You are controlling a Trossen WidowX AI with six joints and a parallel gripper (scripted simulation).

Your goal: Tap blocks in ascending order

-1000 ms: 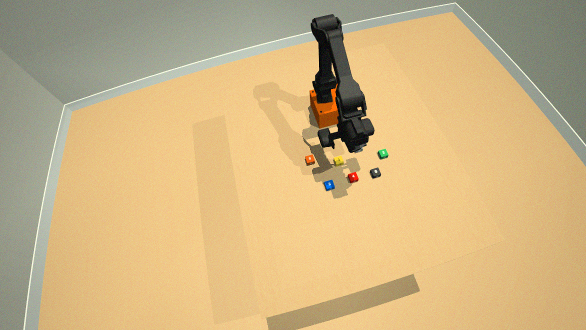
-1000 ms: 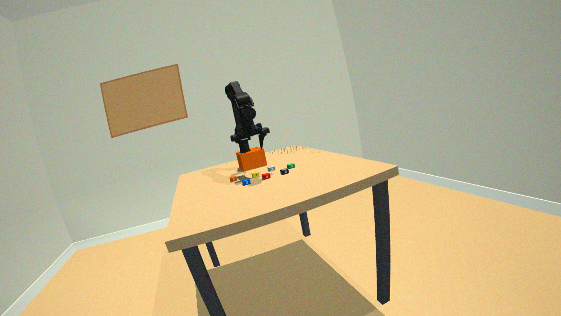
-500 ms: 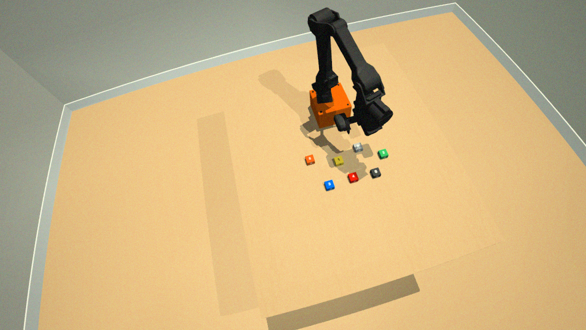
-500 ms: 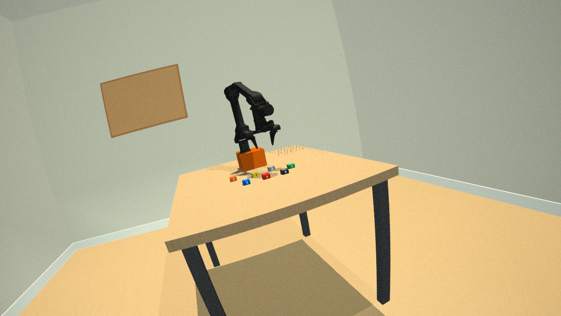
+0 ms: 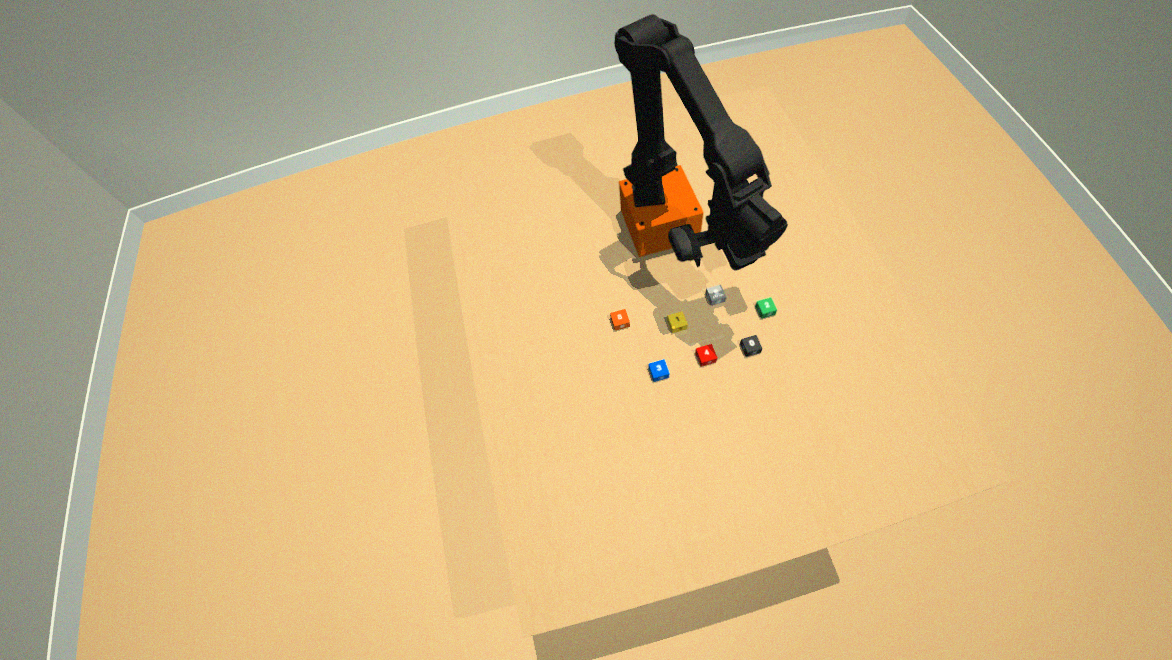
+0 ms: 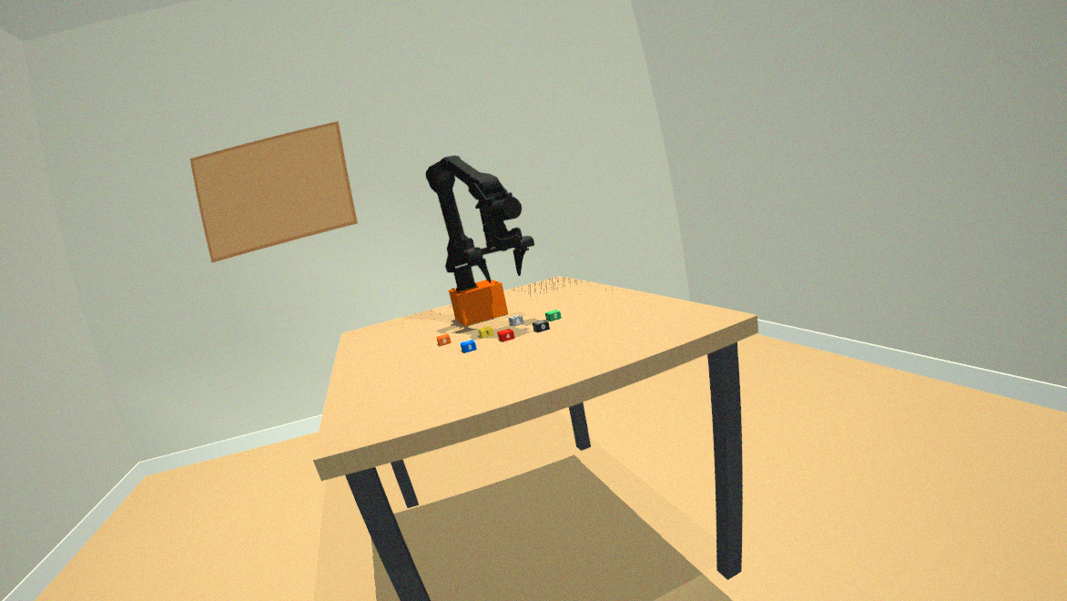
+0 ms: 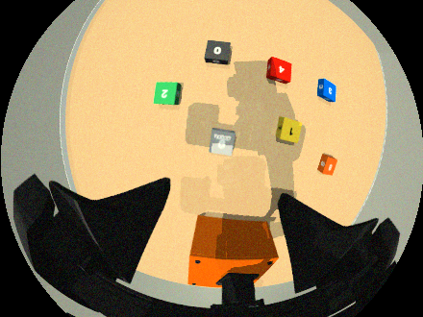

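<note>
My gripper tip is now 130 mm short of the black block, 110 mm above it and 60 mm to the right of it. The rest, counted from my gripper tip: yellow block: 110 mm below, 80 mm to the right, 60 mm ahead; then grey block: 110 mm below, 10 mm to the left, 10 mm ahead; then green block: 110 mm below, 100 mm to the left, 50 mm ahead.
</note>
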